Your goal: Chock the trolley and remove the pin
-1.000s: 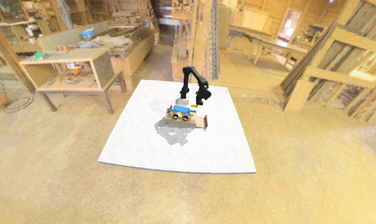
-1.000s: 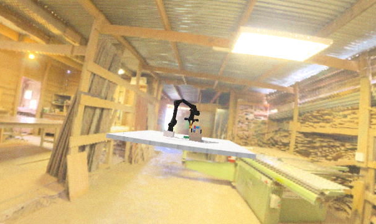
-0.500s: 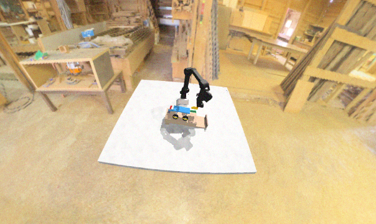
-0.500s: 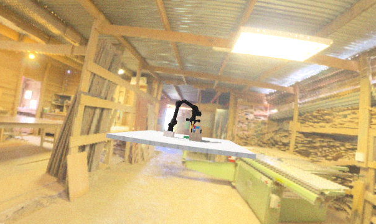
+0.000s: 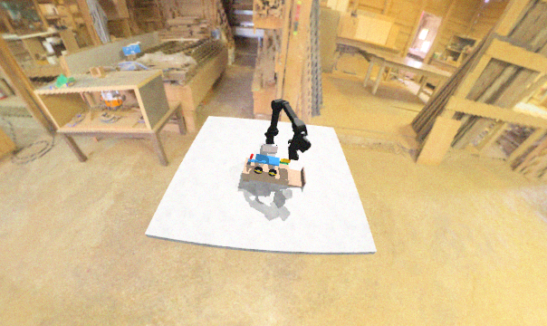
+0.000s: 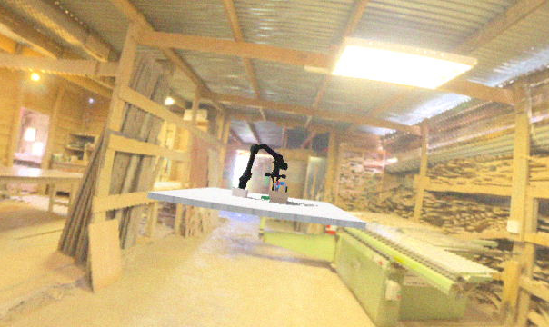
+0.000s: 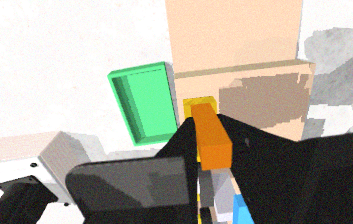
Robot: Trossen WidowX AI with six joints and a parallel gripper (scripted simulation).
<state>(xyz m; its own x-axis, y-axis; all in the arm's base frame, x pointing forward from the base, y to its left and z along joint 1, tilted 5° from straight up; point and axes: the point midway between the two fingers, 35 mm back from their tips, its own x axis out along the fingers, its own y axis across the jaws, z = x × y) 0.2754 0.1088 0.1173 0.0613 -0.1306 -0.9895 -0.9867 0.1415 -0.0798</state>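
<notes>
The red-headed stop pin is 26 cm to the right of my gripper tip. Round my gripper tip: yellow chock 2 cm to the right, 1 cm below; then raised lip 7 cm ahead, 10 cm to the left, 10 cm below; then green tray 7 cm behind, 4 cm to the right, 14 cm below.
</notes>
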